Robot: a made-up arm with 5 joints.
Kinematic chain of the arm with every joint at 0, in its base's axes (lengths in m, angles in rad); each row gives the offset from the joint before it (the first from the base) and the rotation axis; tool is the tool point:
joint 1: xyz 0 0 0.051 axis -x
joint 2: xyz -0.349 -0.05 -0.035 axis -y
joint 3: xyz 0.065 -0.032 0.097 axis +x
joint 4: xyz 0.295 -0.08 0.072 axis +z
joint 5: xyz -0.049 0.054 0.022 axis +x
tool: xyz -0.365 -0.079 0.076
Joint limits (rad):
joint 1: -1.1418..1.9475
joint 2: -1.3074..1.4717
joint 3: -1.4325..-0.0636
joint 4: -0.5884..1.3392
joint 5: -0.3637..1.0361
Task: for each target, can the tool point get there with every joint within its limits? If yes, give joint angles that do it. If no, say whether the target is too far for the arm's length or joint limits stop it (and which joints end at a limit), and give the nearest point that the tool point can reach.
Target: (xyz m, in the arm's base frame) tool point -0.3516 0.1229 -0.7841
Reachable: no: joint limits stop it (at a limit: joint 1, joint 2, joint 3, joint 4, joint 5) | nearest point -0.0805 0.0251 -0.5891 | short by 0.348 m
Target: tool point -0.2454 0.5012 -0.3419
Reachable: no: joint limits stop it (at a limit: joint 1, joint 3, joint 5) | nearest point -0.2467 0.5440 -0.2109 | short by 0.138 m
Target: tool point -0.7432 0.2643 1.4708
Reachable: no: too far | nearest point -0.5363 0.1207 0.6994 | short by 0.811 m
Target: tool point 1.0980 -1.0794 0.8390
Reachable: no: too far | nearest point 0.1811 -0.3940 0.3386 | short by 1.249 m
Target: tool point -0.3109 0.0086 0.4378
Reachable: yes | joints 0.8689 -0.1719 -0.4165 0.3374 0.7512
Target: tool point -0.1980 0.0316 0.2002
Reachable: yes | joints 0.4464 -0.8933 -0.3114 -0.3051 0.3013
